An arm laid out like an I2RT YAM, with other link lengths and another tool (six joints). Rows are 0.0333 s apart.
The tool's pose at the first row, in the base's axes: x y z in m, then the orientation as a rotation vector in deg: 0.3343, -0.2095, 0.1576, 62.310, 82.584, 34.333
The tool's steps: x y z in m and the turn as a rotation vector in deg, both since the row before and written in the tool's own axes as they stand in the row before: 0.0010, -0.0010, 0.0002, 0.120, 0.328, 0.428; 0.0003, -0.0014, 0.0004, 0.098, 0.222, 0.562; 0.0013, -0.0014, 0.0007, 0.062, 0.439, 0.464; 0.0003, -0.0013, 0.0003, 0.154, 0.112, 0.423; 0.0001, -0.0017, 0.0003, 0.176, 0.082, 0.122; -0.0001, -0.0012, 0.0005, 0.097, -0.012, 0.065; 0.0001, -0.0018, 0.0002, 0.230, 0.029, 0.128; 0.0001, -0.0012, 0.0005, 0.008, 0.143, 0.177; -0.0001, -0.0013, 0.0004, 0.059, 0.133, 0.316; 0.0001, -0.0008, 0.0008, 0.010, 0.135, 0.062; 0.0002, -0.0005, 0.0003, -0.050, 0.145, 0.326
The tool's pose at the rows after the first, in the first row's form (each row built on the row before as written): 0.3343, -0.2091, 0.1562, 62.685, 82.719, 34.761; 0.3343, -0.2095, 0.1548, 63.164, 82.689, 35.233; 0.3347, -0.2091, 0.1528, 63.502, 82.874, 35.797; 0.3347, -0.2094, 0.1515, 63.935, 82.839, 36.064; 0.3345, -0.2101, 0.1499, 64.154, 82.931, 36.086; 0.3346, -0.2108, 0.1488, 64.283, 82.934, 36.060; 0.3343, -0.2115, 0.1471, 64.558, 83.003, 36.016; 0.3344, -0.2120, 0.1459, 64.679, 83.043, 36.227; 0.3344, -0.2127, 0.1447, 64.951, 83.031, 36.495; 0.3349, -0.2131, 0.1438, 64.984, 83.120, 36.619; 0.3351, -0.2132, 0.1432, 65.178, 83.062, 36.974
